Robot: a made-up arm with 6 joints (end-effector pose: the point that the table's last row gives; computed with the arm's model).
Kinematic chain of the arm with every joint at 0, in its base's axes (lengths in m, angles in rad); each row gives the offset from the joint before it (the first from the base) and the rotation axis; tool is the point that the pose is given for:
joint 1: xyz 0 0 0.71 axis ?
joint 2: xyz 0.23 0 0 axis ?
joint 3: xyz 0 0 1.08 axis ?
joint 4: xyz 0 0 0.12 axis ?
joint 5: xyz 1.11 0 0 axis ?
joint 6: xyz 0.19 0 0 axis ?
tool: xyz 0 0 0
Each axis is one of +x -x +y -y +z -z.
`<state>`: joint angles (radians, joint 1 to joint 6).
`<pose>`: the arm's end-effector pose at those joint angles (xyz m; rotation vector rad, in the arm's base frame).
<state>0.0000 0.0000 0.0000 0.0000 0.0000 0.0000</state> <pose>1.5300 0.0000 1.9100 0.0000 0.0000 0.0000</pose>
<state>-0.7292 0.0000 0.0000 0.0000 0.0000 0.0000</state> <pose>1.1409 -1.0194 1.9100 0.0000 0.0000 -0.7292</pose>
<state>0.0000 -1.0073 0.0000 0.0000 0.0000 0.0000</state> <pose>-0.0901 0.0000 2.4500 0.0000 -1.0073 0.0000</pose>
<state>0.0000 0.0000 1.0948 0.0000 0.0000 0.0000</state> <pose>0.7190 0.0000 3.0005 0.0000 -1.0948 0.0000</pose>
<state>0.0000 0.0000 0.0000 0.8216 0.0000 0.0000</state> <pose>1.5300 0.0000 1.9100 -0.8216 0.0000 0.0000</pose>
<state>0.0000 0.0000 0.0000 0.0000 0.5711 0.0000</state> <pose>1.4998 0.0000 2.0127 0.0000 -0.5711 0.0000</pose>
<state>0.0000 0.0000 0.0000 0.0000 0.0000 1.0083</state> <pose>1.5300 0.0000 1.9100 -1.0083 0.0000 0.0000</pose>
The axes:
joint 1: +z
joint 2: +y
joint 3: -y
joint 4: -x
joint 5: -y
joint 6: -x

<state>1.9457 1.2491 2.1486 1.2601 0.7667 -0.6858</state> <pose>-0.8142 1.7264 2.1275 0.7231 -1.7060 1.8353</pose>
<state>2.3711 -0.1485 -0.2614 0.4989 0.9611 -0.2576</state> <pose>-0.9920 0.8590 1.8959 0.8922 -0.6580 2.5582</pose>
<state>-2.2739 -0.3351 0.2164 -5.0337 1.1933 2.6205</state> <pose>-0.3815 -0.7093 2.4979 1.3045 -1.0023 -0.2983</pose>
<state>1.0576 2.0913 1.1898 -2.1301 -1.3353 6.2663</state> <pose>0.8721 1.8664 -0.5971 1.5477 2.4161 0.7837</pose>
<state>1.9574 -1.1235 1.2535 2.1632 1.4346 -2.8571</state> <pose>0.4487 -1.5165 1.9526 0.6891 -1.4028 2.4800</pose>
